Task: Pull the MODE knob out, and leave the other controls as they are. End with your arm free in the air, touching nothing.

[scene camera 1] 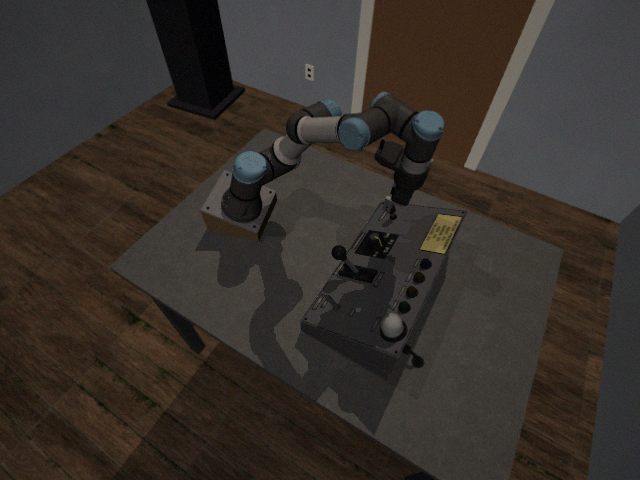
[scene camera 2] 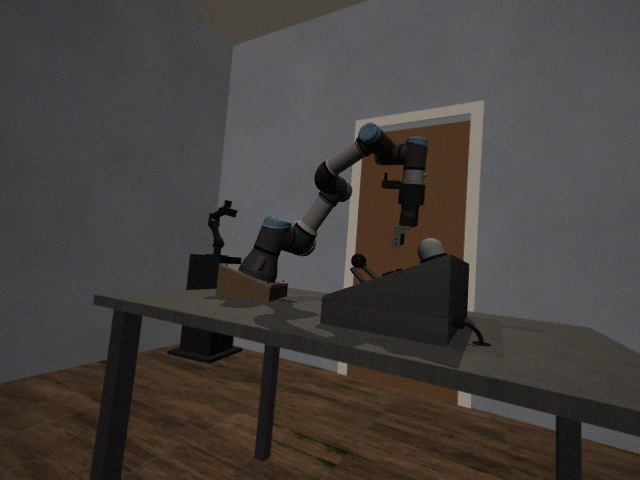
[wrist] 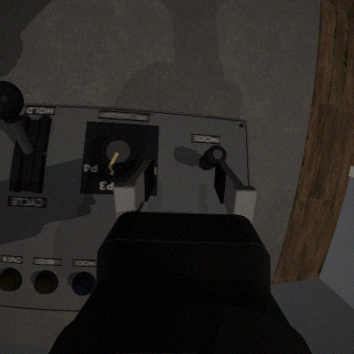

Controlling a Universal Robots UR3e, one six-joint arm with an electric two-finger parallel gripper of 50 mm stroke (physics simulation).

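Where they show: gripper, fingertip midpoint: [scene camera 1: 390, 202] [scene camera 2: 398, 245] [wrist: 184, 172]; arm's base at its link origin: [scene camera 1: 241, 206] [scene camera 2: 256, 275].
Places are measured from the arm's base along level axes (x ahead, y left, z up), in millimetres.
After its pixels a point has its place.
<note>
The MODE knob [scene camera 1: 390, 208] [wrist: 217, 154] {x 446, y 147, z 59 mm} is a small dark round knob under the MODE label [wrist: 205, 138] {x 429, y 148, z 2 mm}, near one corner of the sloped grey control panel [scene camera 1: 413, 219] {x 522, y 141, z 41 mm} [scene camera 2: 392, 302] {x 497, y -293, z -8 mm} [wrist: 182, 125] {x 409, y 116, z -5 mm}. A smaller dark round part touches its outline in the wrist view. The knob does not show in scene camera 2. My gripper [scene camera 2: 398, 236] {x 449, y 91, z 133 mm} [wrist: 184, 172] {x 449, y 91, z 133 mm} is open and empty, pointing down above the panel. In the wrist view the knob appears just beyond the right fingertip, outside the gap between the fingers. The fingers are partly hidden in scene camera 1.
A program dial [wrist: 118, 151] {x 436, y 28, z 47 mm} lies left of the fingers in the wrist view. A ball-topped lever [scene camera 1: 339, 252] {x 374, y -96, z 88 mm} [scene camera 2: 358, 260] {x 375, y -105, z 73 mm} [wrist: 9, 101] {x 374, y -71, z 84 mm} stands up from the panel. Several coloured buttons, a white dome [scene camera 1: 392, 326] {x 563, y -254, z 123 mm} [scene camera 2: 431, 249] {x 563, y -265, z 102 mm} and a side crank [scene camera 1: 414, 357] {x 649, y -220, z -71 mm} are also there.
</note>
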